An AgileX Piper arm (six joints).
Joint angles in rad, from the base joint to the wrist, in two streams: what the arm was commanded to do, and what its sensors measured. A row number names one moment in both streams.
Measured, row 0:
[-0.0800 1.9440 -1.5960 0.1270 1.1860 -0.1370]
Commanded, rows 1 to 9:
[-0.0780 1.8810 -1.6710 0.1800 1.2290 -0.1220]
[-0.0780 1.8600 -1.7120 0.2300 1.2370 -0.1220]
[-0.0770 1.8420 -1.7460 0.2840 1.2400 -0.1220]
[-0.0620 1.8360 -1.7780 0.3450 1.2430 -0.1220]
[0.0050 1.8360 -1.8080 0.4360 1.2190 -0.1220]
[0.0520 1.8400 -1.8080 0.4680 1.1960 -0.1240]
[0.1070 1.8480 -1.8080 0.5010 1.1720 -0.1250]
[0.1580 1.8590 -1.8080 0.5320 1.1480 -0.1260]
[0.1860 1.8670 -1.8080 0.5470 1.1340 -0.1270]
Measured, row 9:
[0.1490 1.8530 -1.8030 0.5090 1.1570 -0.1220]
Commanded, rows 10 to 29:
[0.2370 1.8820 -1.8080 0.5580 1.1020 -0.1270]
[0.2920 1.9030 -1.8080 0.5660 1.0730 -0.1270]
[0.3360 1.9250 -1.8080 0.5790 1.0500 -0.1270]
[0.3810 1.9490 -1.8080 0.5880 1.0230 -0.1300]
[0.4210 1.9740 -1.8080 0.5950 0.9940 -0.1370]
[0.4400 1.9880 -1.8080 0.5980 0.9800 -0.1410]
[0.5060 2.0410 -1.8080 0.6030 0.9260 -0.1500]
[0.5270 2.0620 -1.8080 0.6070 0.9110 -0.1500]
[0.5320 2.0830 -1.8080 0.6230 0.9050 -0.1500]
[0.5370 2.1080 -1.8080 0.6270 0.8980 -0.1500]
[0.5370 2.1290 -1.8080 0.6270 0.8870 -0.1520]
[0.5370 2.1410 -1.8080 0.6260 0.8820 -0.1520]
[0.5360 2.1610 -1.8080 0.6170 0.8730 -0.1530]
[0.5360 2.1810 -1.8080 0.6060 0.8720 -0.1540]
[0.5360 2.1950 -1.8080 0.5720 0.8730 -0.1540]
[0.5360 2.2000 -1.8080 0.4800 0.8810 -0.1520]
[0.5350 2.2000 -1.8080 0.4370 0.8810 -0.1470]
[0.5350 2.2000 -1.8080 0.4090 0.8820 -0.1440]
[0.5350 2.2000 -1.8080 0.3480 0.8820 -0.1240]
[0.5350 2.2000 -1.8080 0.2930 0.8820 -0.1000]
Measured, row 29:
[0.5350 2.2020 -1.8030 0.3740 0.8850 -0.1310]
